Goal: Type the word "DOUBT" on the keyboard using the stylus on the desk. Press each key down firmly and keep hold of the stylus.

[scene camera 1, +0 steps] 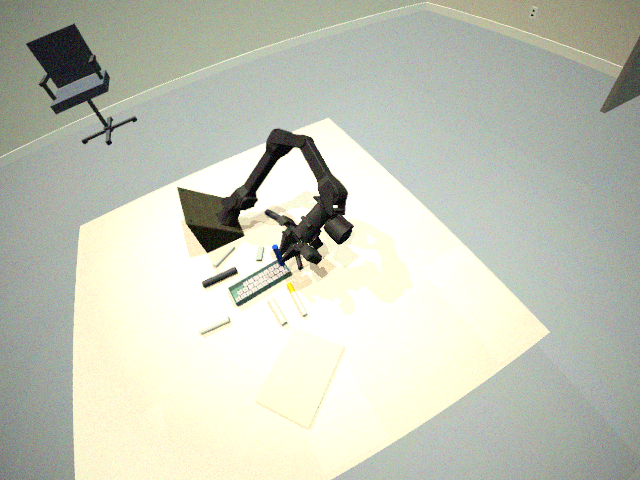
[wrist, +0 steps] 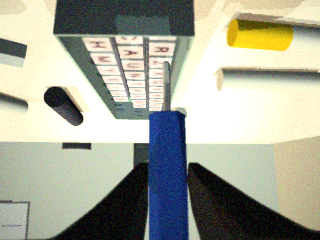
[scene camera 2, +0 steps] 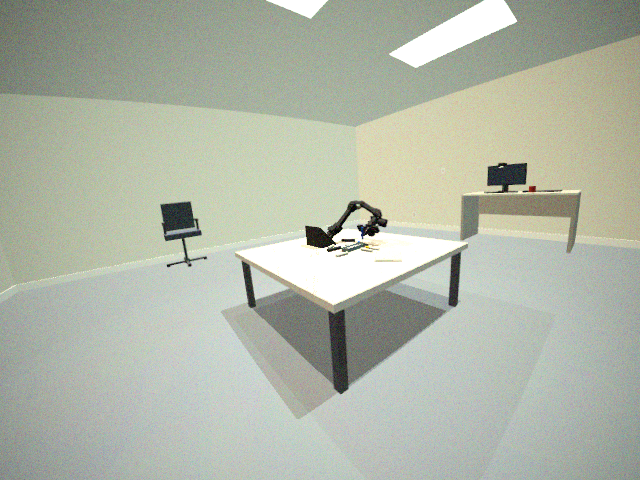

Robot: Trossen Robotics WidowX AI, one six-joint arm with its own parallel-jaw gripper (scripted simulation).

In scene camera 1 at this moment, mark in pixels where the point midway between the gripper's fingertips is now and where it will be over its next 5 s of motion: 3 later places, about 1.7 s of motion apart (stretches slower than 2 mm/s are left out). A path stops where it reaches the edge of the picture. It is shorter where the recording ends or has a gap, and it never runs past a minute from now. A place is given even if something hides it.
The gripper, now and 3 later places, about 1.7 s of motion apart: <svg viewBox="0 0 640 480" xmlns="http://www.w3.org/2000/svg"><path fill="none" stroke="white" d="M280 259L281 262L265 261L266 265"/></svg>
